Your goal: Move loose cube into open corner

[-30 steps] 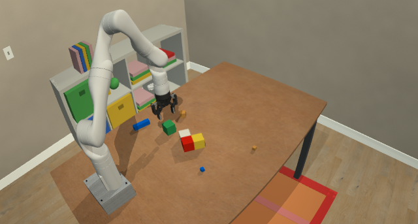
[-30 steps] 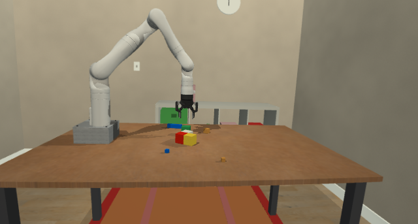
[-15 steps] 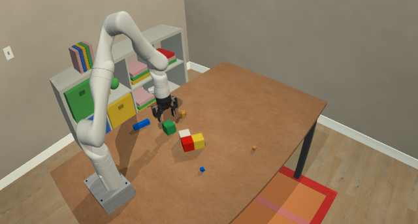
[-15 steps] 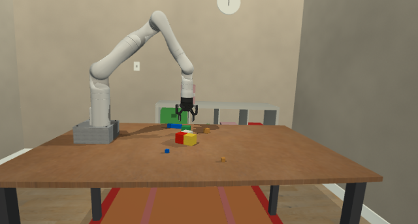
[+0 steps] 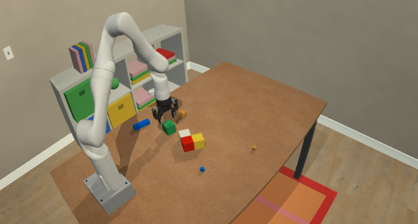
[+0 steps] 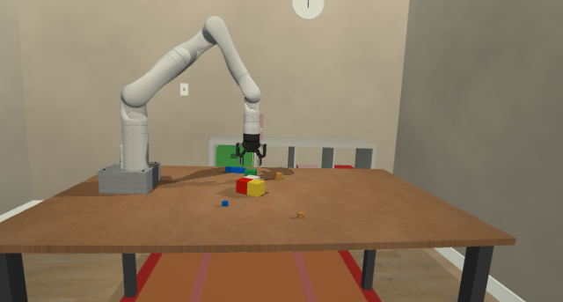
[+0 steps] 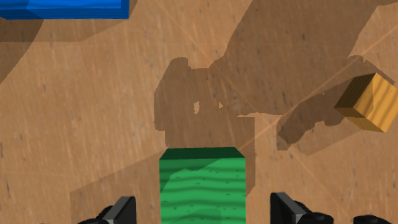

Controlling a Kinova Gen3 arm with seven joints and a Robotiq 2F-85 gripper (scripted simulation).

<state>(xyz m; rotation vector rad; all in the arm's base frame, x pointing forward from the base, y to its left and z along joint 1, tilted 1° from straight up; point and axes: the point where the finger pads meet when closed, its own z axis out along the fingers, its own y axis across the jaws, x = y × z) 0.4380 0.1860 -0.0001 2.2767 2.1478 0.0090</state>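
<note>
The green cube is 60 mm below my hand. The rest, counted from my hand: red cube: 160 mm to the right, 60 mm below; white cube: 20 mm ahead, 120 mm to the right, 60 mm below; small orange block: 130 mm ahead, 50 mm to the left, 70 mm below.
</note>
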